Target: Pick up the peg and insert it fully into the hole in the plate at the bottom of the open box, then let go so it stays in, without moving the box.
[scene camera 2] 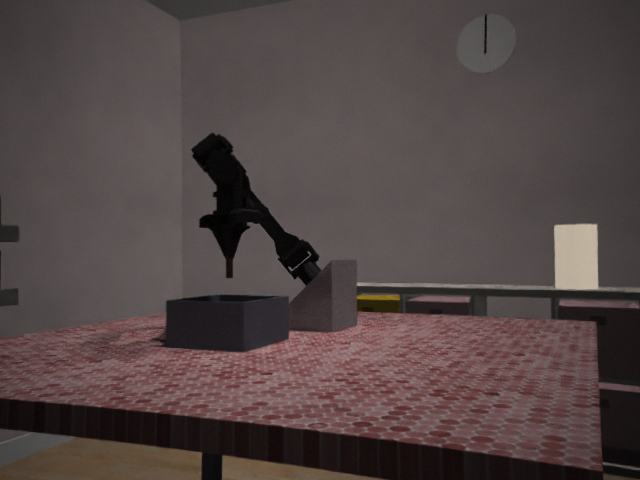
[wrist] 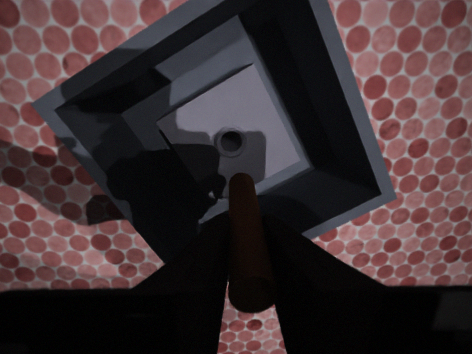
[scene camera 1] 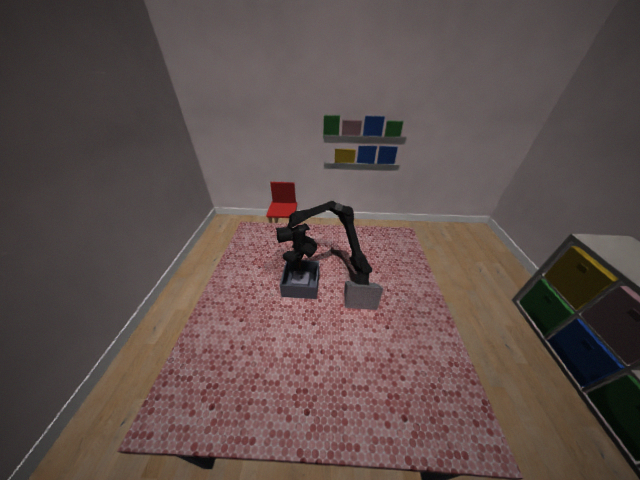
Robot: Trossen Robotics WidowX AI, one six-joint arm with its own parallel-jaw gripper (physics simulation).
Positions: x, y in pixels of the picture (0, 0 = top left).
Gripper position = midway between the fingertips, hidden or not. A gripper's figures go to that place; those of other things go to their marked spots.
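Labels:
My gripper (wrist: 245, 224) is 0.11 m from the lens, and then there's a grey box (wrist: 106, 114), which sits 0.27 m from the lens.

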